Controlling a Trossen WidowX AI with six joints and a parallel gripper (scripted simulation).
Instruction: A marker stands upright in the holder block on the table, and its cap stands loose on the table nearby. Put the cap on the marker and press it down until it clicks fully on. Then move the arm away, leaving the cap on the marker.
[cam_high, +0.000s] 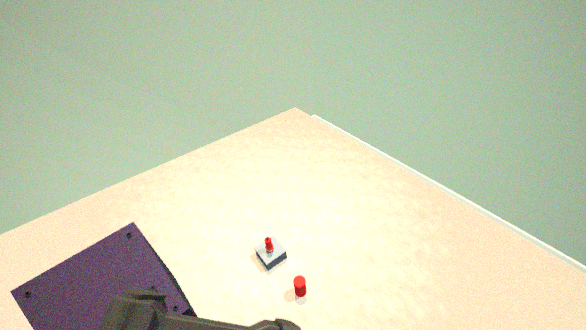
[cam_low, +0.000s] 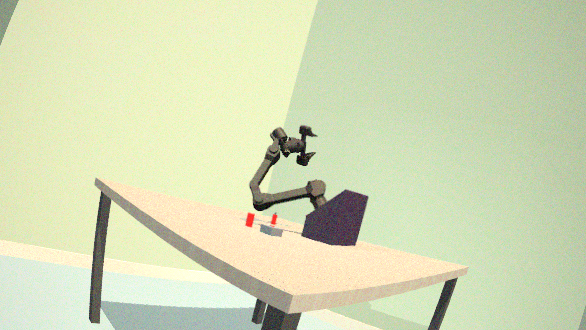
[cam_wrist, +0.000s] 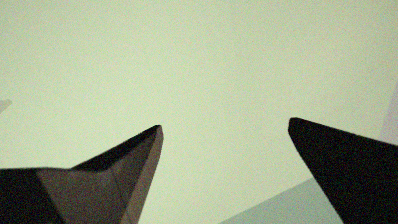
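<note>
The red cap is 42 cm ahead of my gripper tip, 40 cm below it and 12 cm to the left of it. Round my gripper tip: holder block: 42 cm ahead, 41 cm below, 25 cm to the left.
</note>
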